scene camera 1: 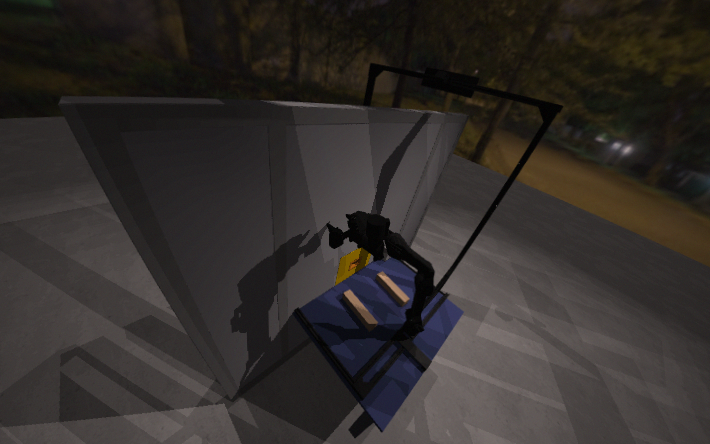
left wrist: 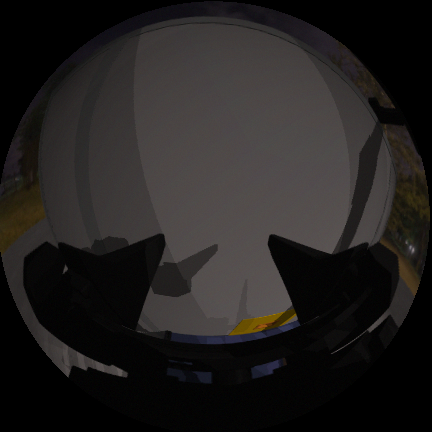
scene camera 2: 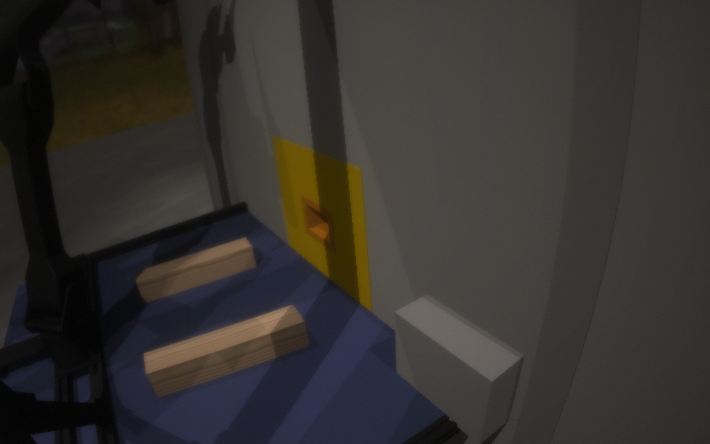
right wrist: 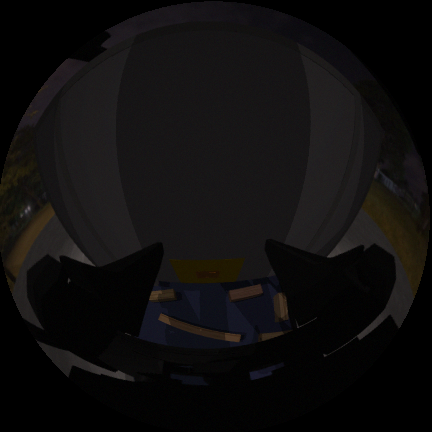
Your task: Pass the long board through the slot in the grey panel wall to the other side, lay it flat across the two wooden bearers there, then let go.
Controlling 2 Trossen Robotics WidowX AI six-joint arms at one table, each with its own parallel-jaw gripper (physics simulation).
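Frame: origin at the left arm's base, x ahead, y left, z up, level; centimetres.
Where they show: left gripper, fingertip midpoint: (scene camera 1: 336, 219) (left wrist: 217, 240); right gripper, fingertip midpoint: (right wrist: 214, 246); left arm's base at its link origin: (scene camera 1: 410, 329) (scene camera 2: 77, 357).
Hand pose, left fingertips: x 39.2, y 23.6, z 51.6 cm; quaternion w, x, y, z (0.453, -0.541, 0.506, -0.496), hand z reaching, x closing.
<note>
Each offset is from my left fingertips to the top centre of the thing. "spot": to the spot under its first point. Level surfaces: height alone.
The long board @(dy -29.5, dx +33.0, dz -47.2 cm) (right wrist: 200, 328) is a thin wooden strip lying on the blue table in the right wrist view. The grey panel wall (scene camera 1: 329, 167) (scene camera 2: 471, 157) (left wrist: 240, 150) (right wrist: 210, 150) has a yellow plate (scene camera 2: 293, 209) (left wrist: 245, 326) (right wrist: 182, 270) around the orange-edged slot @(spot: dy -21.8, dx +5.4, dz -45.5 cm) (scene camera 2: 318, 226). On the left arm's side two wooden bearers, one @(dy -10.7, dx -15.4, dz -49.1 cm) (scene camera 1: 359, 309) @(dy -35.4, dx -17.8, dz -49.1 cm) (scene camera 2: 226, 350) and another (scene camera 1: 392, 289) (scene camera 2: 196, 269), lie apart on the blue table. My left gripper (scene camera 1: 337, 219) (left wrist: 217, 240) is open and empty, above the table facing the wall. My right gripper (right wrist: 214, 246) is open and empty, above and behind the board.
In the right wrist view several wooden blocks lie around the board, among them one @(dy -46.7, dx +17.7, dz -49.1 cm) (right wrist: 165, 295) at the left and one @(dy -8.0, dx +16.9, dz -48.5 cm) (right wrist: 246, 292) nearer the wall. A grey block @(spot: dy -59.1, dx +0.1, dz -43.5 cm) (scene camera 2: 455, 345) stands against the wall beside the blue table @(dz -53.5 cm) (scene camera 2: 335, 387). A black frame (scene camera 1: 492, 212) rises over the table.
</note>
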